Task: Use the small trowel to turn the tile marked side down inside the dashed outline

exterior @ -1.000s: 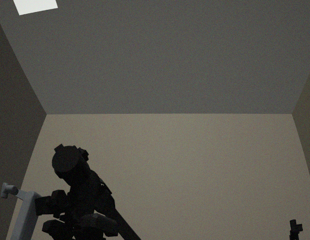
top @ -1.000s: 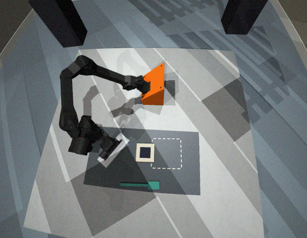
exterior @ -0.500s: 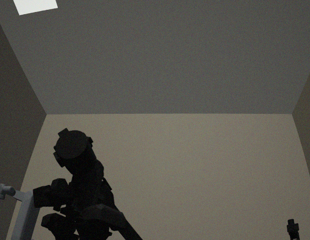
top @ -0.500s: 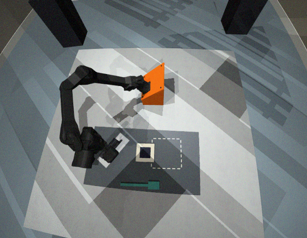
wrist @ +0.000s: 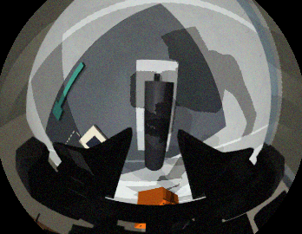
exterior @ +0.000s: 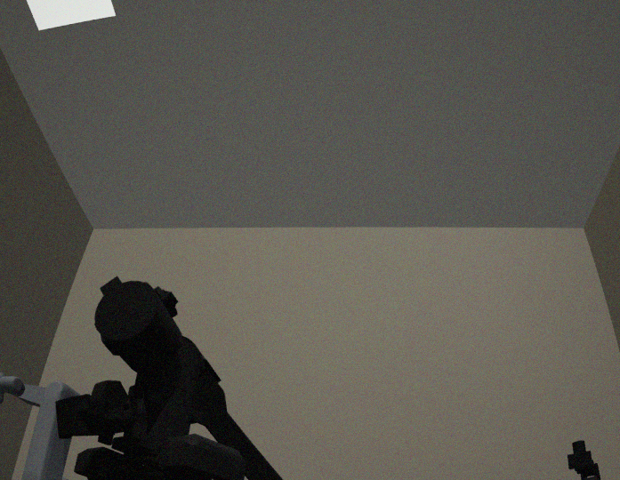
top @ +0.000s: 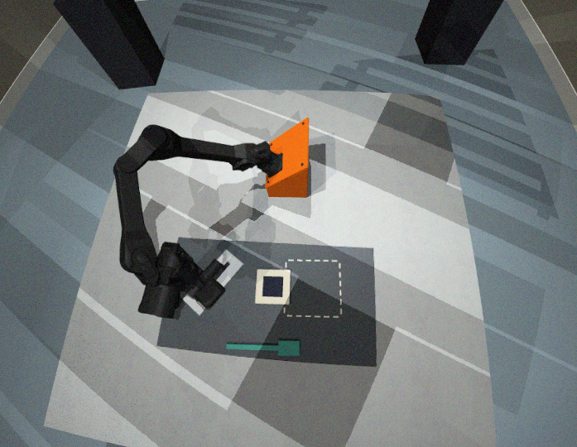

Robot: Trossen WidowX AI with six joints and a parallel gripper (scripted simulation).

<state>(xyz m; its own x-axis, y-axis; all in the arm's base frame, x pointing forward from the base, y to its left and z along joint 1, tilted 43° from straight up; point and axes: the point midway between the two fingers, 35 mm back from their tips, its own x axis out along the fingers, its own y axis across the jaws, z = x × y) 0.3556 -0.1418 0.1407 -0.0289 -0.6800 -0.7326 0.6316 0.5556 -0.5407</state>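
Right now the dark mat is 4 cm ahead of my gripper tip, 17 cm to the left of it and 10 cm below it. Round my gripper tip: teal flat tool (18 cm ahead, 18 cm to the left, 8 cm below); tile (1 cm ahead, 19 cm to the left, 7 cm below).
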